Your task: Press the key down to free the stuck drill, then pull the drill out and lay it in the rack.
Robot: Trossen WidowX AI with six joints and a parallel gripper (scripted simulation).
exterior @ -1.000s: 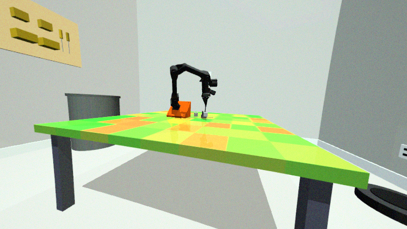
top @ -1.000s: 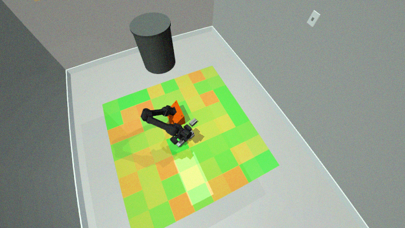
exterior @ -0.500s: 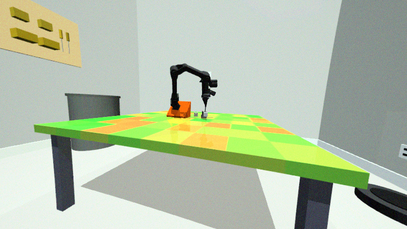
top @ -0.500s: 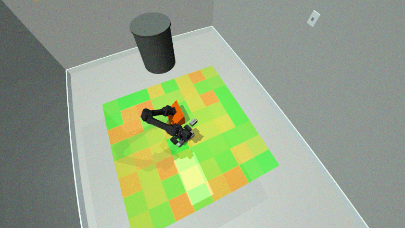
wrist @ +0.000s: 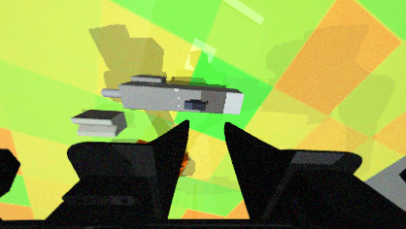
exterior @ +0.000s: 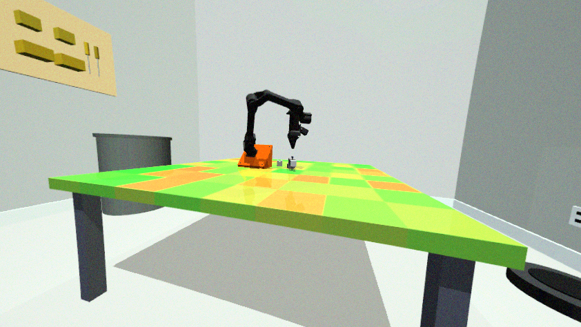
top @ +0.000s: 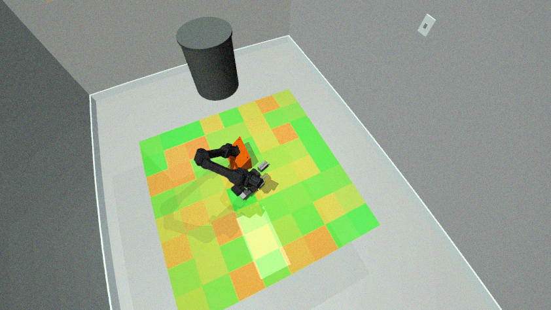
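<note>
Now: gripper tip 30 mm past the drill, 90 mm to the right of it and 80 mm above it. Round my gripper tip: light grey elongated block: 10 mm behind, 40 mm to the left, 90 mm below.
</note>
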